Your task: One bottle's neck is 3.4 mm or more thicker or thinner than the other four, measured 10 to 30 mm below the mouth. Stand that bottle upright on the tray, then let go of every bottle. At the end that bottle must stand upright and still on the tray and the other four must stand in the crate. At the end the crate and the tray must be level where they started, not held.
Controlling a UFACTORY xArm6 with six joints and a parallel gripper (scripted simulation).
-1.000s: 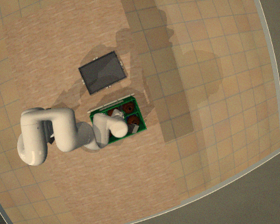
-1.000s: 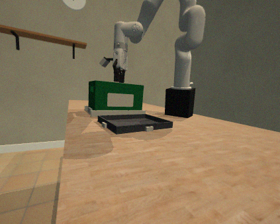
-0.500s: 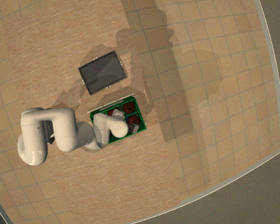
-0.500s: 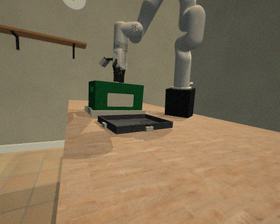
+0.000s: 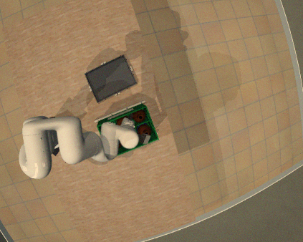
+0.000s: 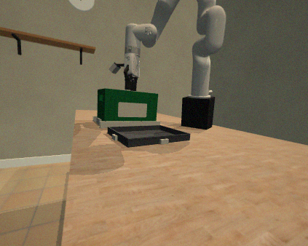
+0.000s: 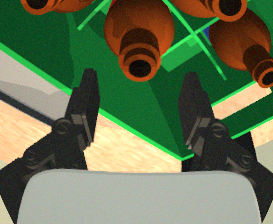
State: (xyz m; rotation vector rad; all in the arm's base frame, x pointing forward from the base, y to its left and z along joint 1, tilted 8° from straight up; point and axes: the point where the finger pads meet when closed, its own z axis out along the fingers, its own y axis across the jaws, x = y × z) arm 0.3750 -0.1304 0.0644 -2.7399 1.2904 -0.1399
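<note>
Right now my hand is 11 cm above the brown bottle. The rest, counted from my hand: tray: 4 cm ahead, 25 cm to the left, 19 cm below; green crate: 4 cm to the right, 11 cm below.
</note>
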